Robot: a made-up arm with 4 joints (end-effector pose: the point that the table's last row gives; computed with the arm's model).
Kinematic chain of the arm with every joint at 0, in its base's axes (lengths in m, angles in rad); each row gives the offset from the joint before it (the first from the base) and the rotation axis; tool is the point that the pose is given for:
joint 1: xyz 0 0 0.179 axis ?
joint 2: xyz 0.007 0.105 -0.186 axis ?
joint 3: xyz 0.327 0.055 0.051 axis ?
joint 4: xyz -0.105 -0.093 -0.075 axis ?
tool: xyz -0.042 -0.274 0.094
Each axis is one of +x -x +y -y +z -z.
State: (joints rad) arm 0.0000 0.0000 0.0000 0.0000
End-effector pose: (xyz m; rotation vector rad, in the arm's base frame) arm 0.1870 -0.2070 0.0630 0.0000 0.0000 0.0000
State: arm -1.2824 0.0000 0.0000 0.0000
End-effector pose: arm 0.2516 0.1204 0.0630 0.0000 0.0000 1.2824
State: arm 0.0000 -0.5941 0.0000 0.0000
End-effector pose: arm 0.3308 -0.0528 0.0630 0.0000 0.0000 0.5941
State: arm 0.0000 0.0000 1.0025 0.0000
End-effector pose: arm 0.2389 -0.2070 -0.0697 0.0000 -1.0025 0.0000
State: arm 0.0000 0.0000 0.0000 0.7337
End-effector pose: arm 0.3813 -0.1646 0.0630 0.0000 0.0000 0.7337
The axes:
joint 1: -z
joint 2: -z
joint 3: -y
joint 4: +z

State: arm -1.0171 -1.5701 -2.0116 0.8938
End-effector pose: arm -0.2208 0.4300 -0.0385 1.8808 -1.6632 -1.5687
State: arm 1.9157 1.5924 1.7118 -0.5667
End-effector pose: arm -0.1406 0.3131 -0.2433 1.9996 0.2008 1.5581
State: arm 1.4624 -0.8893 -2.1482 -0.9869
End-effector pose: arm 0.4734 -0.4165 0.3325 -0.4704 2.2408 -0.8728
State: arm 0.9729 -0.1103 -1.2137 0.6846
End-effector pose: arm 0.1129 -0.3981 0.0172 0.8490 0.8693 -0.1556
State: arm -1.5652 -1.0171 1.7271 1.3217
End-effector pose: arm -0.2688 0.2827 0.1894 -1.2251 1.6792 -1.6491
